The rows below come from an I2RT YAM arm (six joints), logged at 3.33 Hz.
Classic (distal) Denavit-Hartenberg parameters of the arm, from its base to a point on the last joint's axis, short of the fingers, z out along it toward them. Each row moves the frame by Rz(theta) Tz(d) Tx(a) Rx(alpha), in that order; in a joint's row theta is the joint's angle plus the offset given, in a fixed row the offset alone. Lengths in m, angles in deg.
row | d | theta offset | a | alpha
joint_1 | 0.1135 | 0 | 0.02 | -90
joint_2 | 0 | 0 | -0.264 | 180
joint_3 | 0 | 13.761 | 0.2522 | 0
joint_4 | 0 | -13.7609 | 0.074 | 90
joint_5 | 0 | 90 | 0 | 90
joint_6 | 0.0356 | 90 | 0 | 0
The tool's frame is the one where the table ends.
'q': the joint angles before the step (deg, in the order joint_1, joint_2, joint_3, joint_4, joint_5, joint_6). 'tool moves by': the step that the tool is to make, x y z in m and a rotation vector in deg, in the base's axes. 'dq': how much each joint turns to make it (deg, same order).
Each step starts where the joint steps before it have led.
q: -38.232, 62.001, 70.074, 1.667, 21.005, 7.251
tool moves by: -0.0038, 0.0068, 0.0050, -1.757, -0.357, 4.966
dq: -0.003, -1.371, -0.099, 0.176, -5.097, -0.250
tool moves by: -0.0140, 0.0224, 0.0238, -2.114, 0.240, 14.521
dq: -0.002, -2.887, 4.387, -6.325, -14.589, 1.174
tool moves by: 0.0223, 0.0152, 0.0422, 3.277, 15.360, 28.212
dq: 2.731, 11.317, 25.070, -29.195, -25.876, -4.644
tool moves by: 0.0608, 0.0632, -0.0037, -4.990, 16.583, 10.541
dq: 22.719, 11.421, 15.475, -20.031, 13.994, -9.158
